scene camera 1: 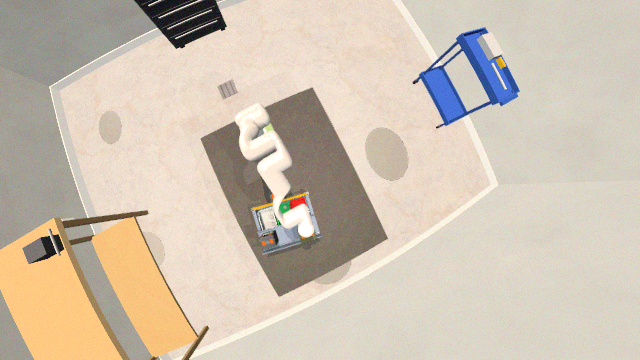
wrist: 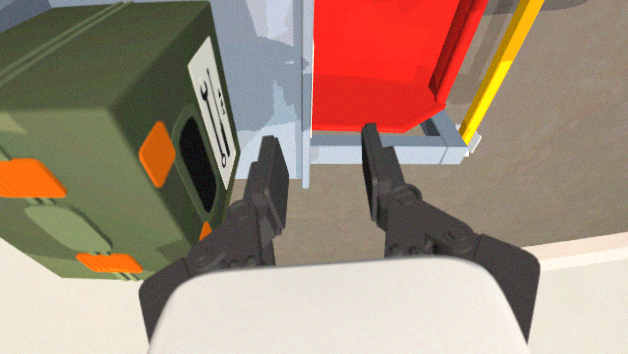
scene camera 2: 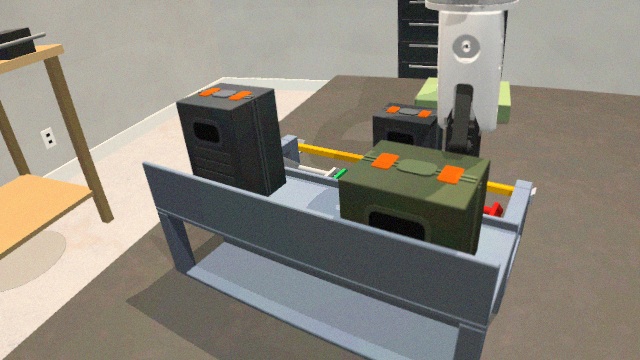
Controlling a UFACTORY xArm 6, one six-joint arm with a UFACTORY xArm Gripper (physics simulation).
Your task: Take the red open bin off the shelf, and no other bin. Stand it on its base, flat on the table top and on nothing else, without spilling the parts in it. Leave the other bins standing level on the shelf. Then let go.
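Places are measured from the arm's base along level axes (x left, y back, z up), in centimetres.
Where they show: gripper, between the fingertips: (wrist: 322, 150).
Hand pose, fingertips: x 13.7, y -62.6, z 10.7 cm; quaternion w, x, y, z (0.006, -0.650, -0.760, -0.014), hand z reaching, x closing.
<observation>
After its pixels a point has its place.
The red open bin (scene camera 1: 298, 202) @(x 12.5, y -53.1, z -2.5 cm) (scene camera 2: 495, 210) @(x 17.1, y -57.3, z 4.7 cm) (wrist: 375, 60) @(x 14.4, y -57.0, z -2.4 cm) sits at the end of the shelf (scene camera 1: 287, 236) @(x -0.7, y -71.0, z 6.9 cm) (scene camera 2: 320, 237) @(x 5.5, y -76.4, z 10.7 cm) (wrist: 380, 154), next to the green bin (scene camera 1: 284, 206) (scene camera 2: 340, 174). The white bin (scene camera 1: 268, 218) @(x -10.5, y -57.2, z -2.4 cm) (scene camera 2: 315, 170) @(x -11.3, y -51.0, z 0.8 cm) is beyond the green one. My gripper (wrist: 322, 150) @(x 13.7, y -62.6, z 10.7 cm) is about half open with nothing between its fingers. In the wrist view its right fingertip shows by the red bin's end and its left one beside the olive case. Its tips are hidden behind that case in scene camera 2. No parts are visible in the seen stretch of the red bin.
The olive case (scene camera 1: 308, 239) @(x 11.8, y -74.7, z 16.4 cm) (scene camera 2: 415, 185) @(x 12.8, y -74.4, z 16.4 cm) (wrist: 100, 150) @(x 8.5, y -68.7, z 16.4 cm) stands on the shelf's deck close to the left finger. A tall dark case (scene camera 1: 268, 240) @(x -10.0, y -67.2, z 19.0 cm) (scene camera 2: 225, 145) @(x -8.4, y -71.7, z 14.8 cm) stands at the deck's other end. A yellow bar (scene camera 2: 330, 152) @(x -9.8, y -48.5, z 3.1 cm) (wrist: 495, 80) @(x 13.3, y -48.8, z 3.2 cm) runs along the bins. A smaller dark case (scene camera 2: 400, 125) @(x 1.4, y -47.1, z 8.8 cm) stands beyond it.
</observation>
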